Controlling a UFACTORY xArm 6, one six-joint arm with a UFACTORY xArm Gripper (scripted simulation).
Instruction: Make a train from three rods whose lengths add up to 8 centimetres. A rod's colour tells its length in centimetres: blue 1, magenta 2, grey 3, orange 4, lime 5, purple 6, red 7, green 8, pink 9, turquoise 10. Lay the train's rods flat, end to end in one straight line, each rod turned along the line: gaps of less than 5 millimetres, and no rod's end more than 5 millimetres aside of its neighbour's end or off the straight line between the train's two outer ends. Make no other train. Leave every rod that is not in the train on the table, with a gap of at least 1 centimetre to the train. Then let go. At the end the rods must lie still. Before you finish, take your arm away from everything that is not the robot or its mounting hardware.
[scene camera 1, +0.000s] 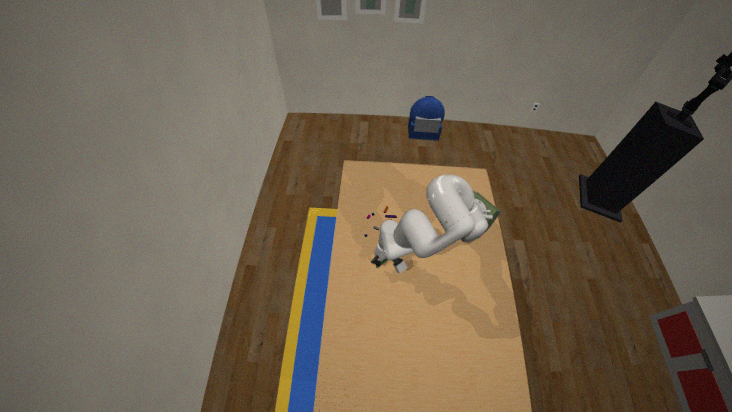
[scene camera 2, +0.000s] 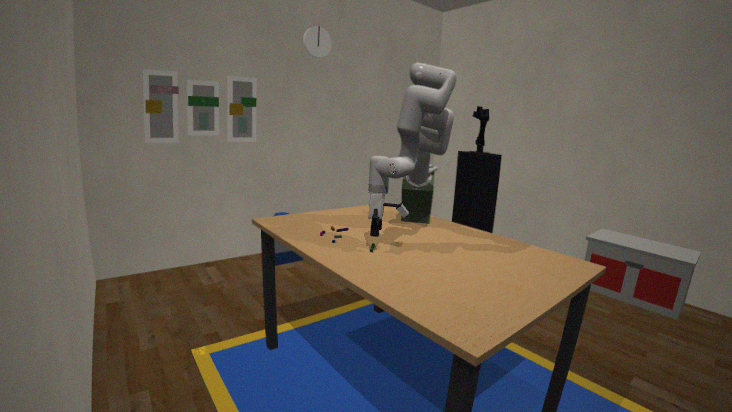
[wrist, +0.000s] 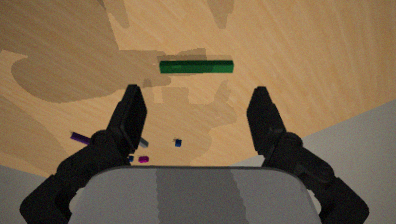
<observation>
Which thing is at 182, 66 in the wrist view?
A green rod.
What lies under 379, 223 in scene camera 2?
The gripper.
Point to the gripper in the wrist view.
197, 98
</observation>
